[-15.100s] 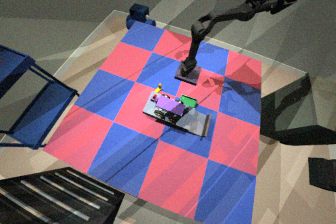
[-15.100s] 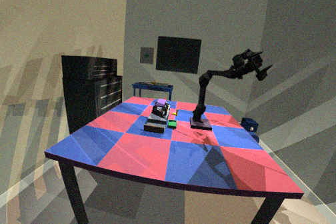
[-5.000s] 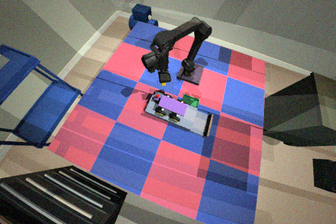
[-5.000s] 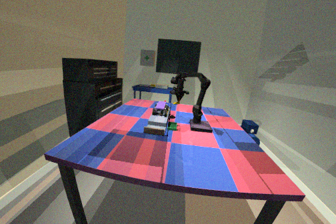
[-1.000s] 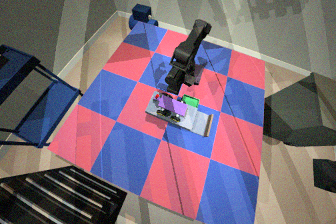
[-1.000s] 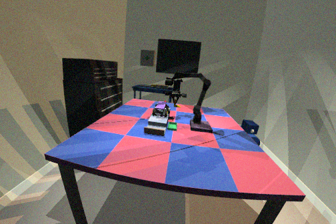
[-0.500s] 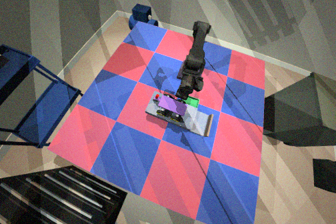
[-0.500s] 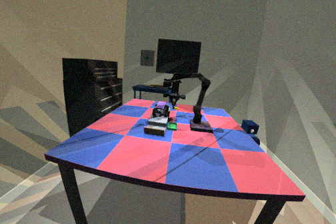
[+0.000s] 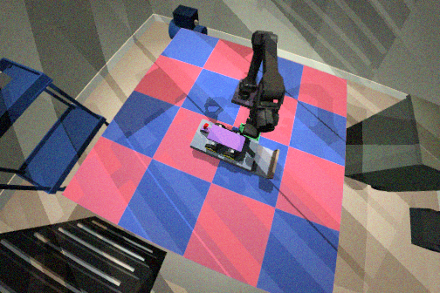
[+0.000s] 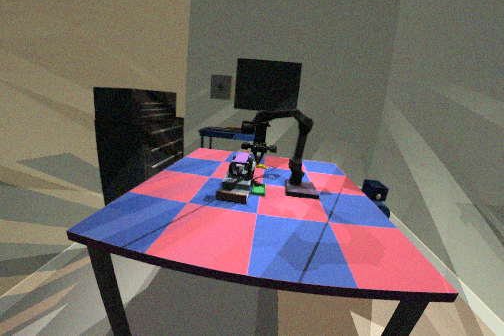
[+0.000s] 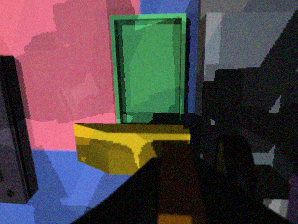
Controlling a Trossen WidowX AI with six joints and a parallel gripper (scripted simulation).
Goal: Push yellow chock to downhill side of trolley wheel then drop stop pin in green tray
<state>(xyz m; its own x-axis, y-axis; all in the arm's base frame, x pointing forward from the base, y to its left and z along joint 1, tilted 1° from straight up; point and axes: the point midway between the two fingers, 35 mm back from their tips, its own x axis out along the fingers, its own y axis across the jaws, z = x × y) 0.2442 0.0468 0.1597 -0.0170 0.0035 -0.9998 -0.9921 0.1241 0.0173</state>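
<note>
Now: gripper tip 60 mm short of the red-headed stop pin, 200 mm to the left of it and 30 mm above it. Round my gripper tip: green tray 20 mm behind, 20 mm to the left, 170 mm below; trolley 90 mm ahead, 100 mm to the right, 50 mm below; yellow chock 20 mm behind, 10 mm below.
</note>
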